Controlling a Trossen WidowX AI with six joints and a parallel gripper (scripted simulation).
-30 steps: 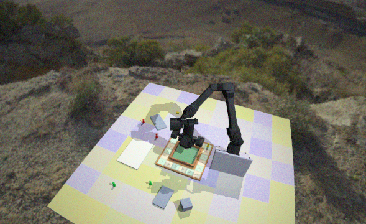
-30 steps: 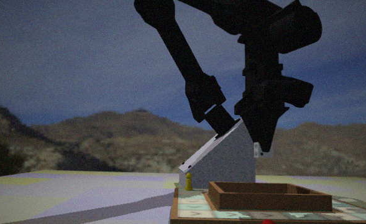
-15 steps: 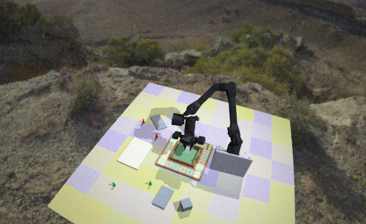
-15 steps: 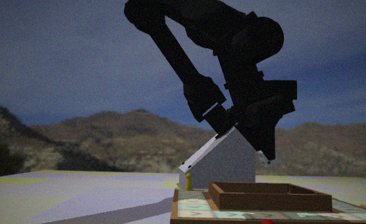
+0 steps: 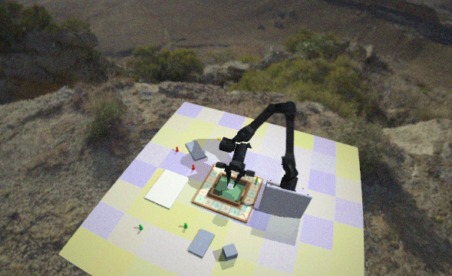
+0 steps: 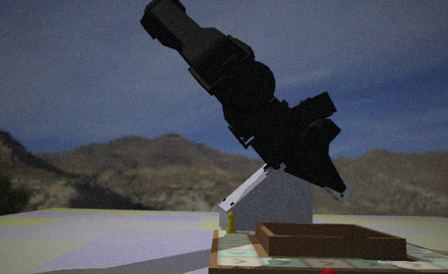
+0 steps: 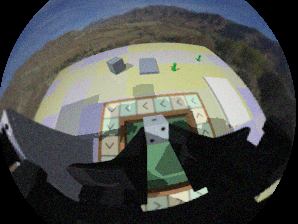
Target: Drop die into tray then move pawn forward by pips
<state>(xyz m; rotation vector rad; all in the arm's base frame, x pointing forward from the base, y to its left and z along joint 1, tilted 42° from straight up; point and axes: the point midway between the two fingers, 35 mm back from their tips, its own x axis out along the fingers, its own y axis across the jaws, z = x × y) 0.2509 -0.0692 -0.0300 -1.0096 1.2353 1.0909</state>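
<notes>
My gripper tip is 120 mm past the yellow pawn, 130 mm to the left of it and 60 mm above it. From my gripper tip the other things lie so: small orange piece 140 mm ahead, 420 mm to the right, 80 mm below; white slab 320 mm ahead, 20 mm to the left, 80 mm below.
</notes>
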